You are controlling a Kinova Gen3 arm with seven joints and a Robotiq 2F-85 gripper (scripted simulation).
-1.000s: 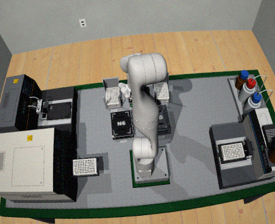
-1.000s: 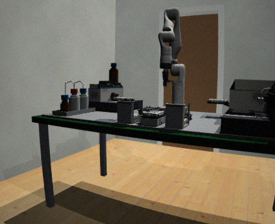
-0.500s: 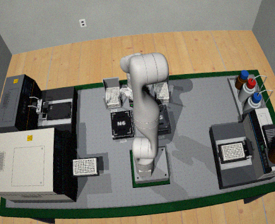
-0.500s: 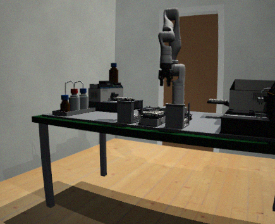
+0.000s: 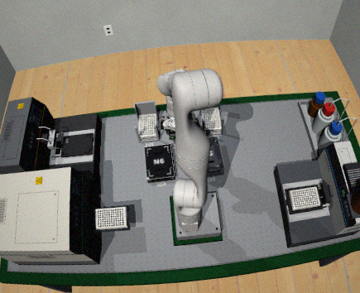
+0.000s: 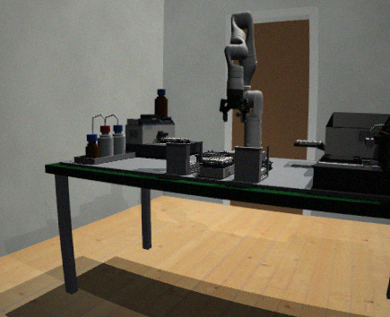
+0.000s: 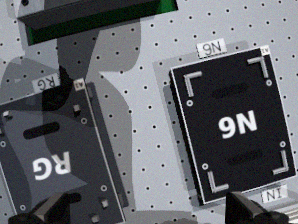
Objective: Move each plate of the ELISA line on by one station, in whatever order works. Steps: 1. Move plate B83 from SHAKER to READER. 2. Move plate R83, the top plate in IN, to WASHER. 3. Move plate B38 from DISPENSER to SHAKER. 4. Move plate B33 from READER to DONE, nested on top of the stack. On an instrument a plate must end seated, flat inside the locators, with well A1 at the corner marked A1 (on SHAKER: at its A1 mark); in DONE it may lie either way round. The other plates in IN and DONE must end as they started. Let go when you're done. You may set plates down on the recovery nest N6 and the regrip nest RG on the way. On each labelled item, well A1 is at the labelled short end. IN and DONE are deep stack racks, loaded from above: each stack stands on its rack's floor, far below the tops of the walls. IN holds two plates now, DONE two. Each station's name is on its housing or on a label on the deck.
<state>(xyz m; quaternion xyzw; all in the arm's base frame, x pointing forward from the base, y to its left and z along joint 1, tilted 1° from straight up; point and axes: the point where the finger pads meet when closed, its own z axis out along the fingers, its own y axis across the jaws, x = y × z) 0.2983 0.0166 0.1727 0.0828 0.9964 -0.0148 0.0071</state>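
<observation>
The dark reader tray is 30 cm behind my hand, 29 cm to the left of it and 11 cm below it. Round my hand: N6 nest (19 cm below, 11 cm to the left, 2 cm behind); regrip nest (16 cm below, 11 cm to the right, 1 cm behind); washer tray (48 cm to the left, 13 cm below, 6 cm ahead).
</observation>
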